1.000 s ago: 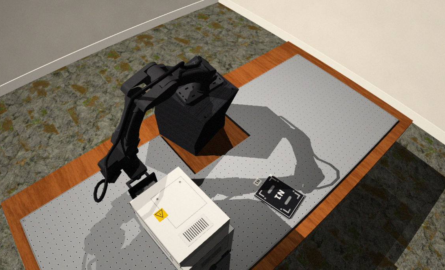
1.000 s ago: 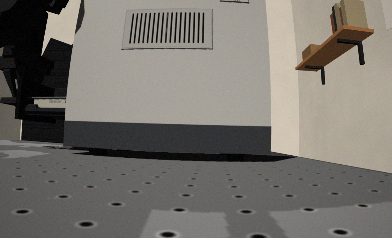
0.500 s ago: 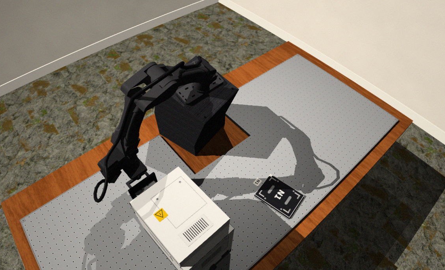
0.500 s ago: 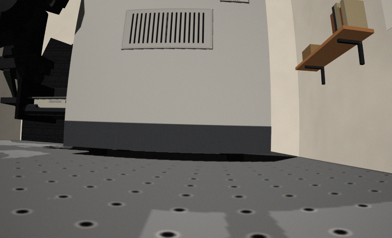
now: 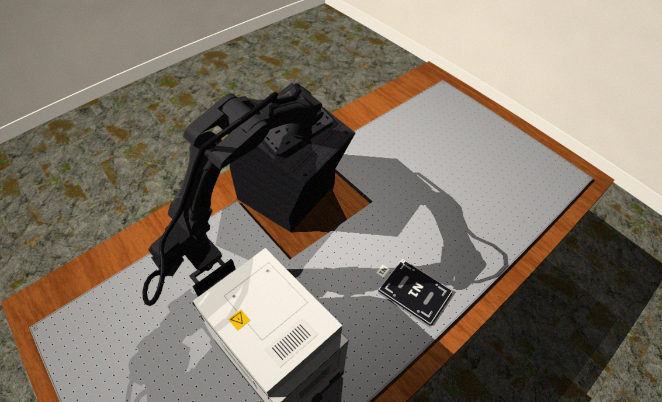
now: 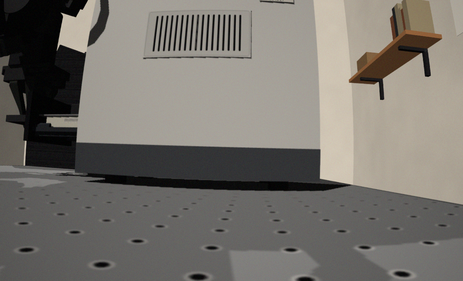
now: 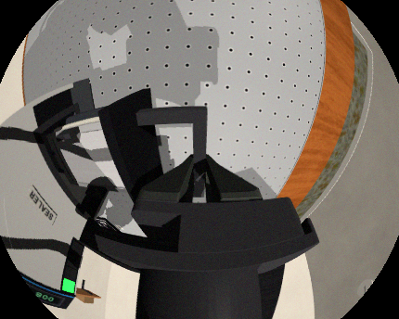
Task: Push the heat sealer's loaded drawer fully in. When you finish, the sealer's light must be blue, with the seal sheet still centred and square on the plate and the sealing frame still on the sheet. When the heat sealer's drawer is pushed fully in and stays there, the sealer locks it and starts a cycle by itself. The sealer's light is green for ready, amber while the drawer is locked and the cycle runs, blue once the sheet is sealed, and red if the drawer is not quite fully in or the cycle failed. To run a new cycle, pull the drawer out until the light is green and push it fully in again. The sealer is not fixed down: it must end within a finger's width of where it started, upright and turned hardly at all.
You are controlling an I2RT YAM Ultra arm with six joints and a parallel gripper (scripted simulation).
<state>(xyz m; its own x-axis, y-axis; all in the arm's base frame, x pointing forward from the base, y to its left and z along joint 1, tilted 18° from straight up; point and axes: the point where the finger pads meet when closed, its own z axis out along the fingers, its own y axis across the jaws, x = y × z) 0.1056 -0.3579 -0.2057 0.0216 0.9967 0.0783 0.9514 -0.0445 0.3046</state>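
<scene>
My gripper is now 11 cm short of the sealer drawer, 1 cm to the left of it and 1 cm above it.
</scene>
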